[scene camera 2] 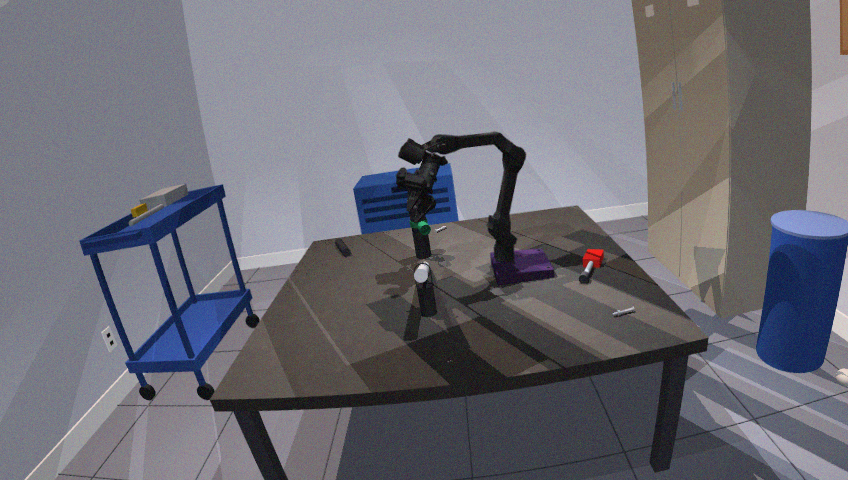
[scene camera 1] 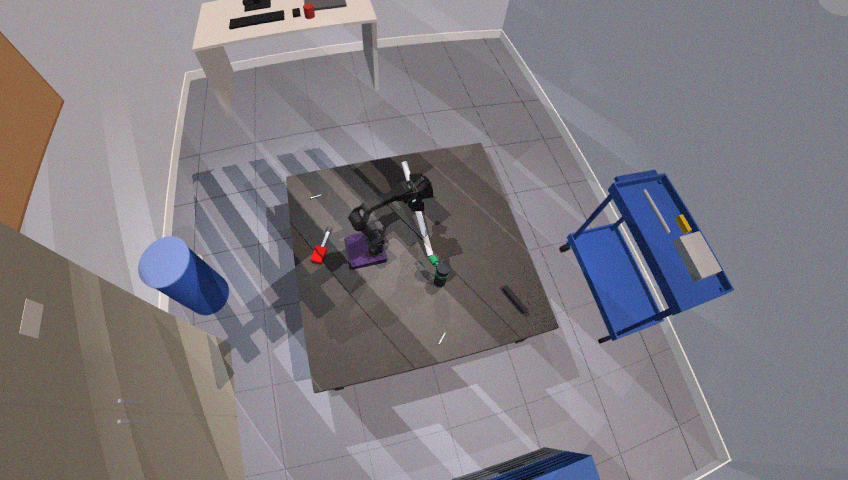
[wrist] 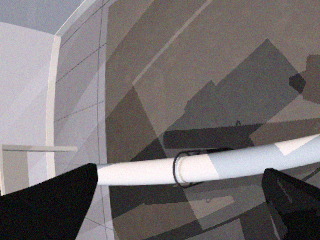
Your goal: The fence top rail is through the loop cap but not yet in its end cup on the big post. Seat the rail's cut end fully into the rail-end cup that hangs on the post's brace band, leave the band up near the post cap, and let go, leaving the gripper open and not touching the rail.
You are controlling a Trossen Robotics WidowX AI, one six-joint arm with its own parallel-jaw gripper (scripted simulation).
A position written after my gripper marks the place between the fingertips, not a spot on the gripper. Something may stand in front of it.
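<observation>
Open, and holding nothing: that is how my gripper (scene camera 2: 411, 216) is. I can see the gripper in the wrist view (wrist: 182, 177) as well.
</observation>
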